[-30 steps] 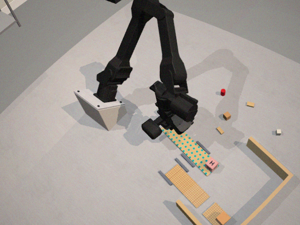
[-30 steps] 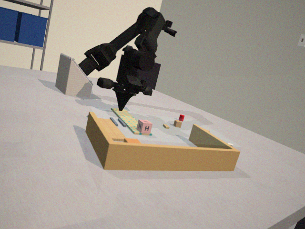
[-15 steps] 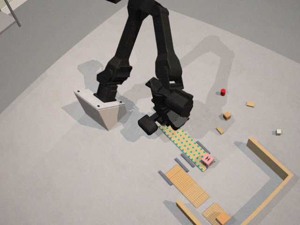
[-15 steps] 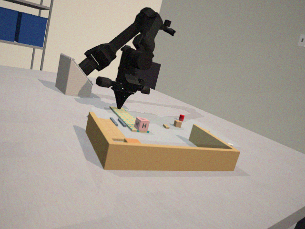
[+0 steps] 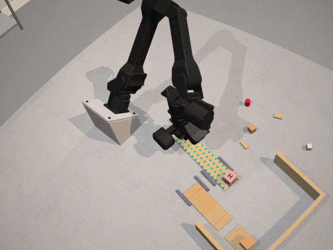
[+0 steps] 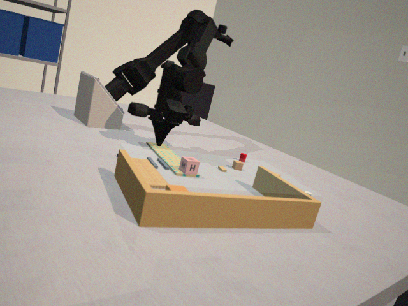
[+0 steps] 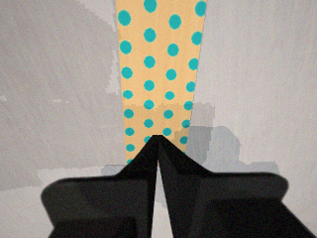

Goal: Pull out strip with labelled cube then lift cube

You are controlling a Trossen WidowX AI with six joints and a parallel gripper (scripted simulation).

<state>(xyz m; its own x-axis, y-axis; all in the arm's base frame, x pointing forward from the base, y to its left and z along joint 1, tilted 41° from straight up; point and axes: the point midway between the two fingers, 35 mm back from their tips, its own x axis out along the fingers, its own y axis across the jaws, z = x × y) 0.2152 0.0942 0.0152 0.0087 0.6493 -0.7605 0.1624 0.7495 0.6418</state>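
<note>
Right now my gripper tip is 90 mm short of the dotted strip and 20 mm to the left of it. From my gripper tip the other things lie so: white cube (340 mm ahead, 210 mm to the left).
</note>
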